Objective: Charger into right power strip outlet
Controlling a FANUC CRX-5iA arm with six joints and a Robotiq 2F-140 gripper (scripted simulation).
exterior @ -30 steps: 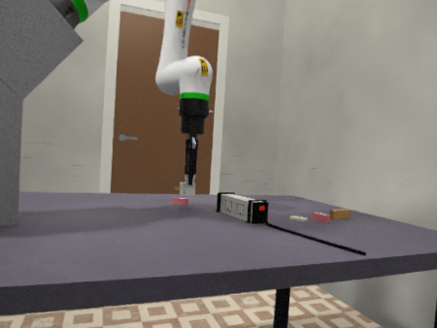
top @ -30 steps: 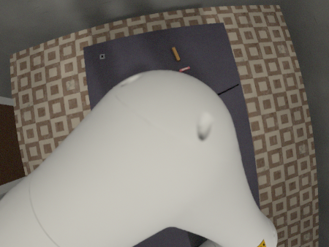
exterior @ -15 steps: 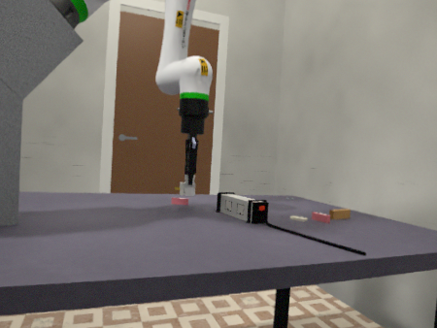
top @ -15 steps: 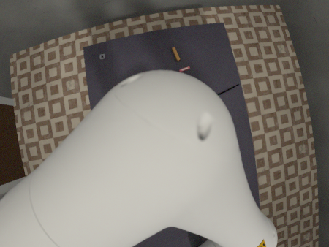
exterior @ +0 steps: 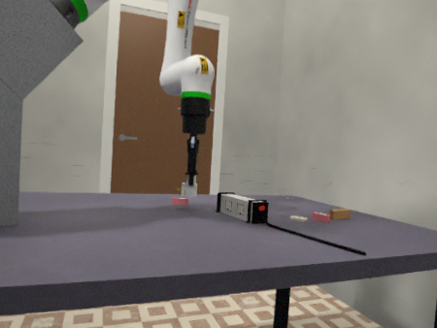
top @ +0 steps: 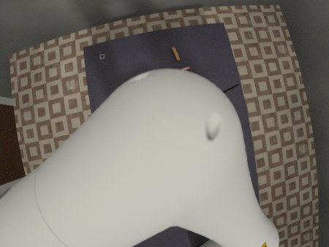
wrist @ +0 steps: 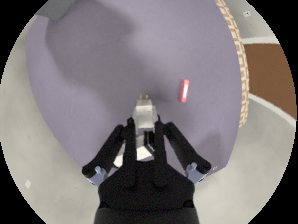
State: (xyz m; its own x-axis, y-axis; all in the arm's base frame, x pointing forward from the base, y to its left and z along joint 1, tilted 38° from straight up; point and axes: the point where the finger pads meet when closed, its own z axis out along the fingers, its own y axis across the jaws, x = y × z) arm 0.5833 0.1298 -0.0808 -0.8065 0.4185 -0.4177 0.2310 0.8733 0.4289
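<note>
The power strip is 14 cm ahead of my hand, 10 cm to the right of it and 5 cm below it. The rest, counted from my hand: charger 1 cm behind, 1 cm below; then red switch 16 cm ahead, 20 cm to the right, 4 cm below.
</note>
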